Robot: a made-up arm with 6 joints. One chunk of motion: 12 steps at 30 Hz.
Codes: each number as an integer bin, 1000 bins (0 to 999) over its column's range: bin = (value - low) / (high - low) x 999, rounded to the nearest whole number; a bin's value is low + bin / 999 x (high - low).
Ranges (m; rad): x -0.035..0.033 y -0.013..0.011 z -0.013..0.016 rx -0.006..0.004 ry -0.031..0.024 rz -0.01..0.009
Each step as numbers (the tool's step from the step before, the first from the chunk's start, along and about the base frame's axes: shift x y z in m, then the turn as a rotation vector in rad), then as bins.
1 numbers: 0.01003 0.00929 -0.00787 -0.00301 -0.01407 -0.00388
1 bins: 662 928 177 299 308 322
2 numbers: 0.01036 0.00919 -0.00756 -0.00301 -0.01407 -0.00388
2 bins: 666 924 187 299 308 322
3 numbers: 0.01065 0.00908 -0.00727 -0.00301 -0.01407 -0.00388
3 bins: 671 919 197 299 308 322
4 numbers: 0.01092 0.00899 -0.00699 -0.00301 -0.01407 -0.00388
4 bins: 675 915 207 299 308 322
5 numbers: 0.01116 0.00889 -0.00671 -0.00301 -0.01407 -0.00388
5 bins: 678 911 217 299 308 322
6 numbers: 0.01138 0.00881 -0.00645 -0.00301 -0.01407 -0.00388
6 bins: 681 908 226 299 308 322
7 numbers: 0.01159 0.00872 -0.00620 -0.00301 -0.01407 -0.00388
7 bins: 684 904 234 299 308 322
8 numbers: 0.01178 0.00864 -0.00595 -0.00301 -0.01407 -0.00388
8 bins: 687 901 243 299 308 322
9 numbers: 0.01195 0.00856 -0.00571 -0.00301 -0.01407 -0.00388
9 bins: 690 897 251 299 308 322
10 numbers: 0.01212 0.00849 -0.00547 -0.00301 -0.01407 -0.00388
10 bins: 692 895 259 299 308 322
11 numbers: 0.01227 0.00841 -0.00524 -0.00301 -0.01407 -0.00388
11 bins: 694 891 267 299 308 322
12 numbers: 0.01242 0.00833 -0.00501 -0.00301 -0.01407 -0.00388
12 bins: 697 888 275 299 308 322
